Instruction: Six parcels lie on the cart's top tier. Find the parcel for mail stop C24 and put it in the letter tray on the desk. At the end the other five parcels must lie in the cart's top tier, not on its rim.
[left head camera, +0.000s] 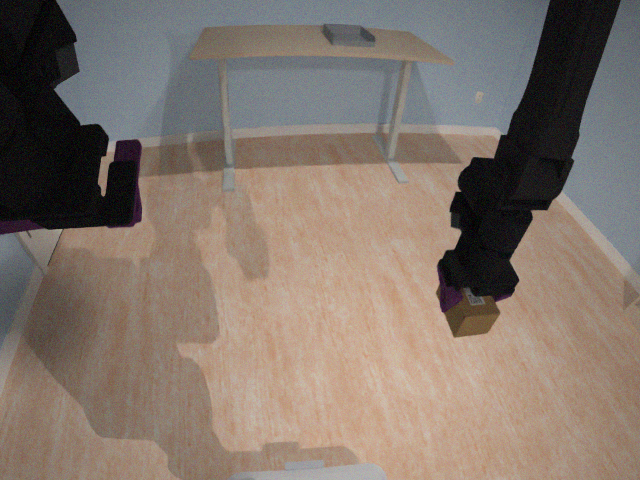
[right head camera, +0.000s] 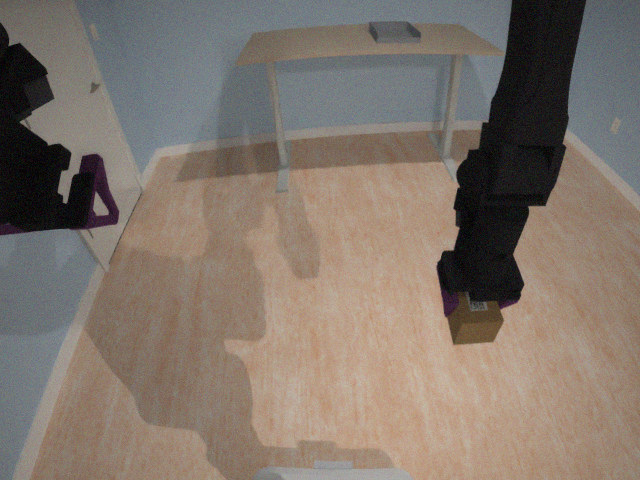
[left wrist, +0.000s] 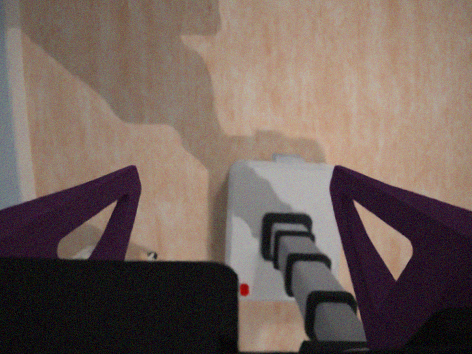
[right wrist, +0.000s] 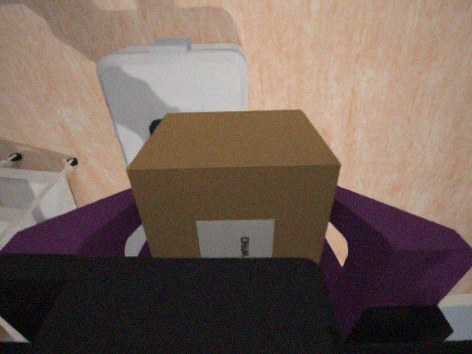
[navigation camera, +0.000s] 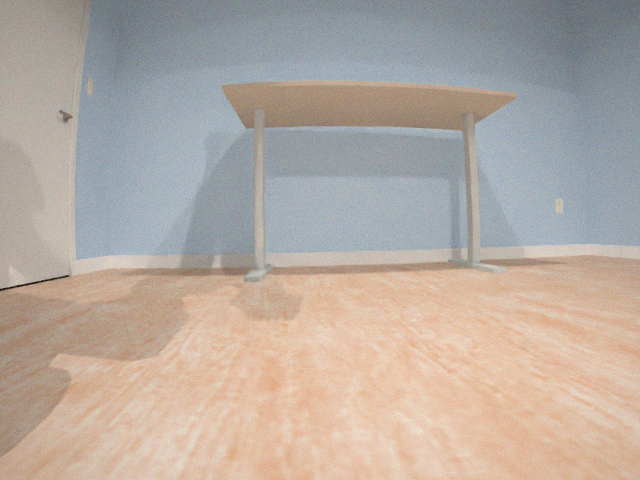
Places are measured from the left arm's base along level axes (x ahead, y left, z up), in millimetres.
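Pixels of known places: left gripper, fingertip midpoint: (left head camera: 92, 217) (right head camera: 81, 221) (left wrist: 235, 176); right gripper, fingertip midpoint: (right wrist: 236, 178).
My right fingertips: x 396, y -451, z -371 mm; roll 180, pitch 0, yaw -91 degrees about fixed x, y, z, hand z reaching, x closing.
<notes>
Ahead of a thing's pixels: the offset from my right fingertips to its top centre. "*": to the spot under its first point.
My right gripper (left head camera: 473, 302) (right head camera: 478, 304) (right wrist: 236, 178) is shut on a brown box parcel @(0 mm left, 8 mm back, 54 mm up) (left head camera: 473, 319) (right head camera: 478, 326) (right wrist: 235, 192) and holds it high over the floor. A white label shows on the parcel, mostly hidden in the right wrist view; its mail stop cannot be read. My left gripper (left wrist: 235, 176) is open and empty, in the air at the left of both head views. The grey letter tray (left head camera: 348, 36) (right head camera: 393, 32) stands on the desk (left head camera: 268, 43) (right head camera: 315, 45) (navigation camera: 361, 103), far in front. Part of the white cart @(* 979 mm left, 599 mm back, 872 mm down) (right wrist: 37, 175) shows at the left of the right wrist view. The other parcels do not show.
The desk stands on two grey legs (left head camera: 225, 113) (navigation camera: 259, 191) by the blue wall. A door (right head camera: 72, 103) (navigation camera: 36, 129) is at the left. The robot's white base (left wrist: 280, 185) (right wrist: 175, 75) shows below the arms. Floor lies between the base and the desk.
</notes>
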